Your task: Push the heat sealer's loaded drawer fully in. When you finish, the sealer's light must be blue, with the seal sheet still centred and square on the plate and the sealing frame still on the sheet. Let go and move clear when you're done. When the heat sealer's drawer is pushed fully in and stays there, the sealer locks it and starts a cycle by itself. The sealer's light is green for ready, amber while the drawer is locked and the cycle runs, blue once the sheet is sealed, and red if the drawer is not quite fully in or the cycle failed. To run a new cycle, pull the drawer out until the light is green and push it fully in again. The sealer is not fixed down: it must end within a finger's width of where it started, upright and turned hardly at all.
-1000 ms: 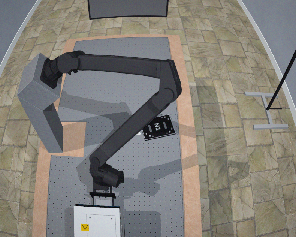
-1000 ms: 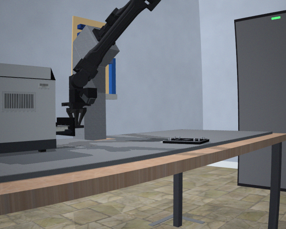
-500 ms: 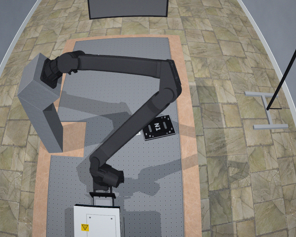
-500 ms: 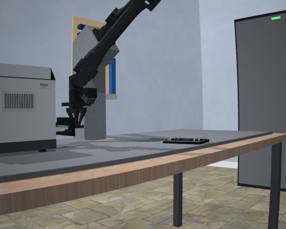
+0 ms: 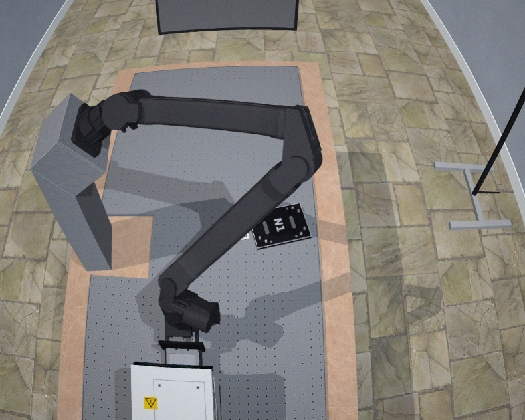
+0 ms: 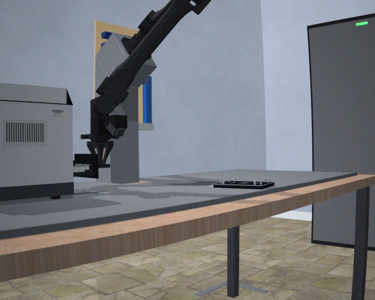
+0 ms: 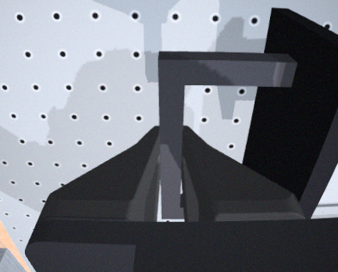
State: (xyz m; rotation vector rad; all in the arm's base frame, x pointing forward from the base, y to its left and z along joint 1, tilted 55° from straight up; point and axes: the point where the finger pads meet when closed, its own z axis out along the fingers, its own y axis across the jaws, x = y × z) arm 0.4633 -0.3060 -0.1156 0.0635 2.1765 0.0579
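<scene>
My hand is 1 cm past the sealer drawer, 11 cm to the left of it and 1 cm above it. From my hand the other things lie so: white tag (18 cm ahead, 33 cm to the left, 8 cm below).
</scene>
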